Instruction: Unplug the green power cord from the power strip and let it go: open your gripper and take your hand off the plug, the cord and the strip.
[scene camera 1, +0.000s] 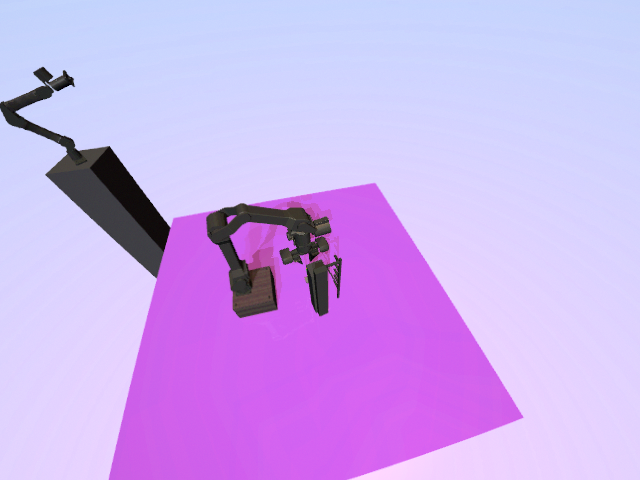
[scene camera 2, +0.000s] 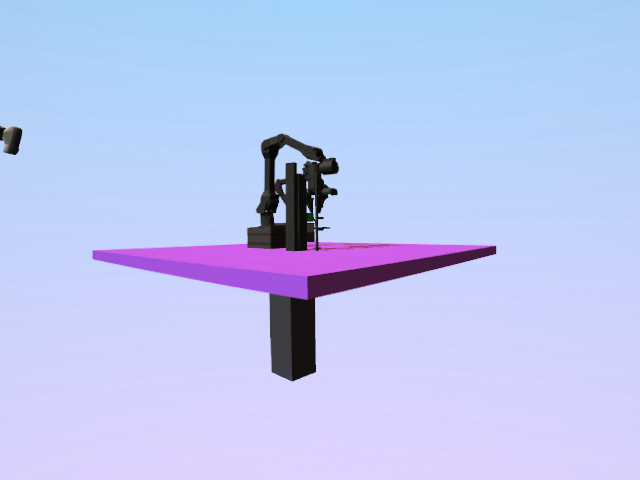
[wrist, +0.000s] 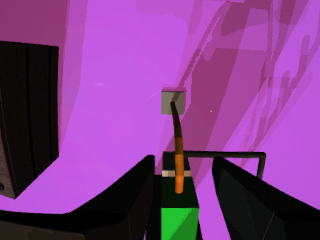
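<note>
Scene camera 1 shows the gripper (scene camera 1: 306, 262), and in the wrist view you get the gripper (wrist: 183, 163) as well.
</note>
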